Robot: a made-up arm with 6 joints. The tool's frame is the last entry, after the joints. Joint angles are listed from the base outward. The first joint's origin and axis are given. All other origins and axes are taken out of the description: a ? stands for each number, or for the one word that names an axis. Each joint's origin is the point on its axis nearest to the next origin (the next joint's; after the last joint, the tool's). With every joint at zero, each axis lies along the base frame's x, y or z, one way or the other. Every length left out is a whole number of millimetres.
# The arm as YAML. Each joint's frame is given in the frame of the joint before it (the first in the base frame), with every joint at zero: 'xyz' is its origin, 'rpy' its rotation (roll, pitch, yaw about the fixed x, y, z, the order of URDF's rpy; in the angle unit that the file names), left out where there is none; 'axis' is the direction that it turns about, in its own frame. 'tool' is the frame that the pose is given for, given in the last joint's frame.
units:
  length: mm
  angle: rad
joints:
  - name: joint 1
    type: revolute
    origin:
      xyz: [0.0, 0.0, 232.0]
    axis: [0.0, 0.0, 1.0]
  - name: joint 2
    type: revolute
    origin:
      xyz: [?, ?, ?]
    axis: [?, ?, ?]
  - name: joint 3
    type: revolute
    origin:
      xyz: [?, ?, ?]
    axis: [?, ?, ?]
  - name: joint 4
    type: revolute
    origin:
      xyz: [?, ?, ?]
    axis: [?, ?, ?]
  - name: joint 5
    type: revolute
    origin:
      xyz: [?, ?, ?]
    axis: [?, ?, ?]
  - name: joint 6
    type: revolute
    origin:
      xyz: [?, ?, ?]
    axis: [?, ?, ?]
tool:
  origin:
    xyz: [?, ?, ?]
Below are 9 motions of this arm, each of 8 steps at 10 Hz.
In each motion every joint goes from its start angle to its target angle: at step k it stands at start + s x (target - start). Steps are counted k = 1, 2, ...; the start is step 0. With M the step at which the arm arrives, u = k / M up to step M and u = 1 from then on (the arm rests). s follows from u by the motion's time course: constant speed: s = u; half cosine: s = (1 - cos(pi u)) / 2; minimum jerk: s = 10 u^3 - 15 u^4 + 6 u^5.
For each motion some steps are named. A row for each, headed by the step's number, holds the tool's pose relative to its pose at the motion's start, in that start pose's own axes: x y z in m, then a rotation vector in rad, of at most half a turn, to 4 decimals.
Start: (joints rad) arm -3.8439 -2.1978 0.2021 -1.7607 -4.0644 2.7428
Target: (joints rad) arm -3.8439 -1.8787 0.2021 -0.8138 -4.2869 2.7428
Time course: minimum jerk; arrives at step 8
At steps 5, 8:
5: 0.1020 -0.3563 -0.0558 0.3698 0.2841 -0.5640
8: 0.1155 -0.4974 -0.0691 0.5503 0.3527 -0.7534

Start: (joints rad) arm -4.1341 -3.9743 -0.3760 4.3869 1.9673 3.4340
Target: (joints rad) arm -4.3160 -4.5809 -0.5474 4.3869 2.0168 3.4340
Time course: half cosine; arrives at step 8
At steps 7, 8:
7: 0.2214 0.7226 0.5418 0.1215 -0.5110 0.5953
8: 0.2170 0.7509 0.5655 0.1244 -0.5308 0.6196

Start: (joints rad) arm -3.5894 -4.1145 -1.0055 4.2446 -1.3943 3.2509
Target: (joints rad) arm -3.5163 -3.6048 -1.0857 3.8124 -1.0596 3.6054
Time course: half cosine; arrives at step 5
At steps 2, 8:
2: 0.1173 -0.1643 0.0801 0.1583 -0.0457 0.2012
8: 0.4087 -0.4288 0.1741 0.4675 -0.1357 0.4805

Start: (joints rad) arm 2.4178 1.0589 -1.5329 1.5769 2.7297 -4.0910
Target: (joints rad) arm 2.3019 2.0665 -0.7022 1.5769 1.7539 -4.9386
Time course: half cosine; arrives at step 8
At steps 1, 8:
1: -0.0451 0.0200 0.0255 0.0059 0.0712 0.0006
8: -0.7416 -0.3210 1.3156 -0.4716 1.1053 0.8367

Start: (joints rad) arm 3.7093 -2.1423 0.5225 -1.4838 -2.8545 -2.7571
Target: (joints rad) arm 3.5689 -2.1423 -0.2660 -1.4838 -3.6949 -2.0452
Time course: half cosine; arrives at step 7
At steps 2, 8:
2: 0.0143 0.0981 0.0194 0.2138 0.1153 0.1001
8: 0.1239 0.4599 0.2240 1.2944 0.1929 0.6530

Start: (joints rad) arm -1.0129 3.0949 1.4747 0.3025 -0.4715 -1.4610
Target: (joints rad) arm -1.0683 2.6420 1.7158 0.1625 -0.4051 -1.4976
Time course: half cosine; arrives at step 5
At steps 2, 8:
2: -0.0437 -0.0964 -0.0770 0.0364 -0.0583 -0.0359
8: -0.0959 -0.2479 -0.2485 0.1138 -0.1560 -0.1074

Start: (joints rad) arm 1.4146 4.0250 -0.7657 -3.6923 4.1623 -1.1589
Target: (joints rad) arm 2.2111 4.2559 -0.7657 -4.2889 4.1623 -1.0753
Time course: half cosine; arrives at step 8
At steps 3, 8:
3: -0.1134 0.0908 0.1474 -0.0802 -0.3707 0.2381
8: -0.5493 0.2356 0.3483 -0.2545 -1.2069 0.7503

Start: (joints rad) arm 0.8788 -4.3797 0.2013 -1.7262 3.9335 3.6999
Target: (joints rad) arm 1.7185 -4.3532 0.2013 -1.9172 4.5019 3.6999
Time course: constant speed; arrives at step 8
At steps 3, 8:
3: -0.2035 0.1191 0.3323 0.2053 -0.0630 0.1120
8: -0.4275 0.0695 0.9600 0.5976 -0.1876 0.1543

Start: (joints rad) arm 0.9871 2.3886 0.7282 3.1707 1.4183 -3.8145
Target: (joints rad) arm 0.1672 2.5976 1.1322 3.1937 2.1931 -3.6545
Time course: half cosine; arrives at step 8
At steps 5, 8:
5: 0.1115 -0.0662 -0.4003 0.5330 0.2506 0.1312
8: 0.0425 -0.0268 -0.5450 0.7724 0.3501 0.1612

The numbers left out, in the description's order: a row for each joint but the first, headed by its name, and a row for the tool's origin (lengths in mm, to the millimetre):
joint 2: xyz 0.0 33.0 0.0, axis 0.0 1.0 0.0
joint 3: xyz 0.0 0.0 702.0, axis 0.0 1.0 0.0
joint 4: xyz 0.0 0.0 759.0, axis 0.0 0.0 1.0
joint 5: xyz 0.0 0.0 0.0, axis 0.0 1.0 0.0
joint 6: xyz 0.0 0.0 87.0, axis 0.0 0.0 1.0
tool: xyz 0.0 0.0 0.0

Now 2 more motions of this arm.
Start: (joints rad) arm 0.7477 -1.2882 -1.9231 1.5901 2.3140 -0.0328
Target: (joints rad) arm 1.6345 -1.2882 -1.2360 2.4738 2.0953 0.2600
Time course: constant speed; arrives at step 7
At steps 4, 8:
4: 0.3219 -0.1579 -0.3038 -0.2300 -0.2772 0.4419
8: 0.6444 -0.0514 -0.5701 -0.3356 -0.6778 0.6571

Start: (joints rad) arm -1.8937 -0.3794 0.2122 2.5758 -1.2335 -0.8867
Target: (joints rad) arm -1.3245 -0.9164 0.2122 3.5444 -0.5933 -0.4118
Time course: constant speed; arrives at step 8
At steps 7, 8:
7: -0.5694 0.3610 -0.3278 0.1413 1.3598 1.3565
8: -0.6980 0.3851 -0.3369 0.1798 1.5391 1.5686

